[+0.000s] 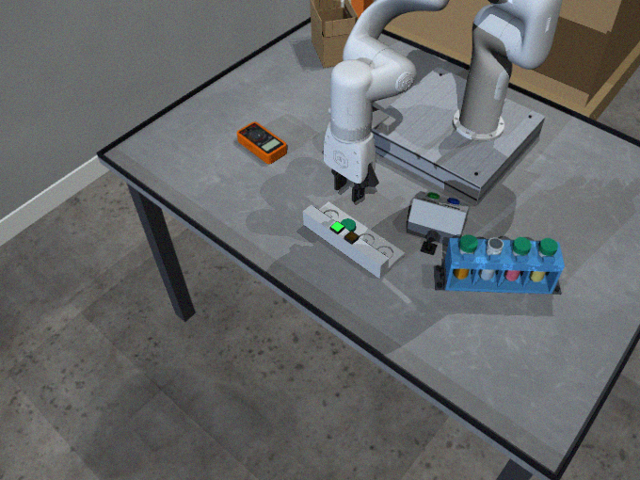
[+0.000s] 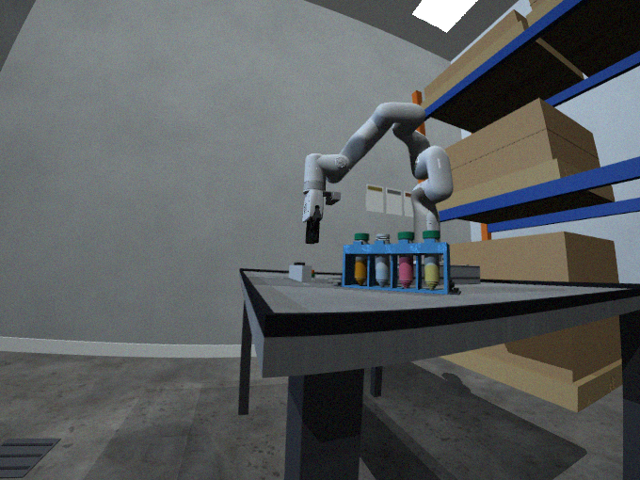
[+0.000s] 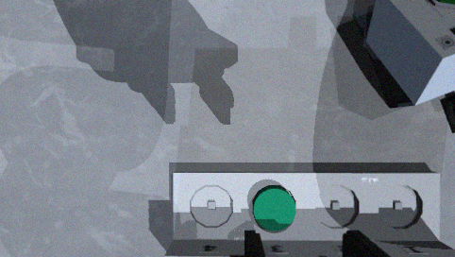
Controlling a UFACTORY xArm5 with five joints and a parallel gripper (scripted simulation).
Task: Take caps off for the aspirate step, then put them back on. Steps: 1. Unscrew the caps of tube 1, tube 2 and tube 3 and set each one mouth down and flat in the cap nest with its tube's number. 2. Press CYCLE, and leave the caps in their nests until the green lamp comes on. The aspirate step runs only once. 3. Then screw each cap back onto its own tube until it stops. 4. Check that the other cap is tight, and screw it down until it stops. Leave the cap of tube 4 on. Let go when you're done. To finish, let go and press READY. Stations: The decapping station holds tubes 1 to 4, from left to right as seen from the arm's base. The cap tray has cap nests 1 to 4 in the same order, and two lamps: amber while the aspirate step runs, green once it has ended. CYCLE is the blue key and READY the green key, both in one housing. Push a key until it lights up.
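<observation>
Now: hand 7 cm past the threaded neck, 30 cm to the right of it and 2 cm above it. Round my hand: green key (15 cm behind, 12 cm to the left, 7 cm below); then blue key (16 cm behind, 16 cm to the left, 7 cm below); then key housing (14 cm behind, 14 cm to the left, 9 cm below).
</observation>
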